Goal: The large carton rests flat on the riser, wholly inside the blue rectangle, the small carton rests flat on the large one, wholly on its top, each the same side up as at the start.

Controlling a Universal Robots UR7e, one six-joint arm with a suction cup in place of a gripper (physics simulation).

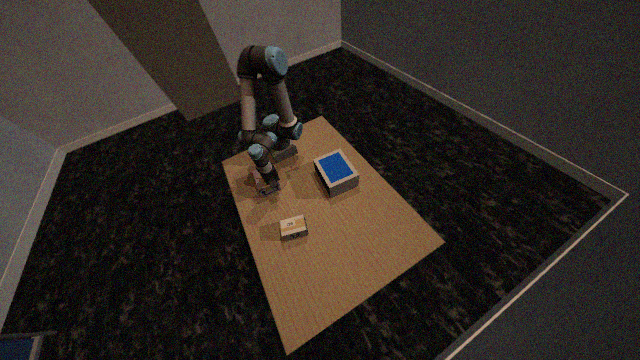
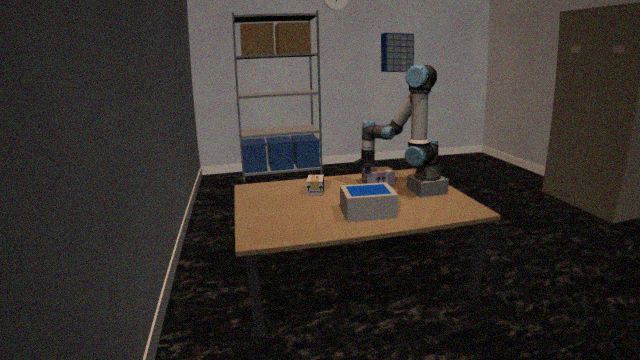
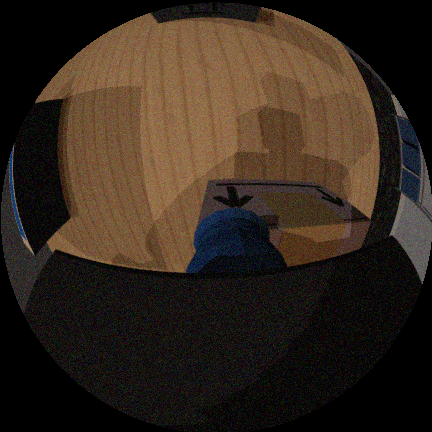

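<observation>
The large carton (image 1: 259,178) (image 2: 380,176) (image 3: 310,209), pale purple with black arrows on its sides, rests on the wooden table (image 1: 348,263) (image 2: 286,223) by the arm's base. My suction cup (image 1: 268,182) (image 2: 368,168) (image 3: 231,238) presses down on its top, near one edge. The grey riser (image 1: 343,186) (image 2: 368,209) with the blue rectangle (image 1: 334,166) (image 2: 368,190) on top stands to the right of the carton, bare. The small carton (image 1: 293,226) (image 2: 315,183), tan with a label, lies apart nearer the table's middle.
The arm's base block (image 1: 284,153) (image 2: 427,186) stands at the table's back edge, close to the large carton. Off the table are a shelf rack (image 2: 236,89) with boxes and a tall cabinet (image 2: 591,111).
</observation>
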